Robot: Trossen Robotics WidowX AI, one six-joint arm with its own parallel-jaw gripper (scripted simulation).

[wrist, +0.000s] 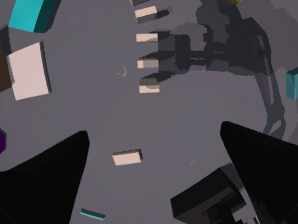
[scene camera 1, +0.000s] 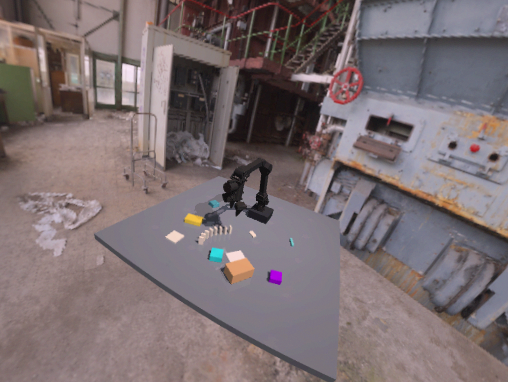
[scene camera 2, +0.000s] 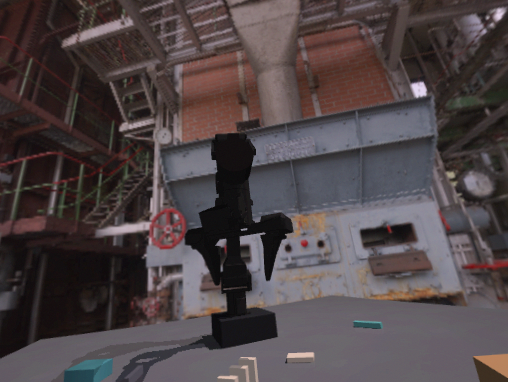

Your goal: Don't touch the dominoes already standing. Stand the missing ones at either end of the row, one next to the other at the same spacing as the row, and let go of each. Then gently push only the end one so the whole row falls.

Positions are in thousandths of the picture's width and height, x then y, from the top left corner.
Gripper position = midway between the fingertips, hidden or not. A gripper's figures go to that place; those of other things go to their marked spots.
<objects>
My gripper (wrist: 525, 596): 10 cm from the lens. A white tile (wrist: 106, 355): 31 cm from the lens.
</objects>
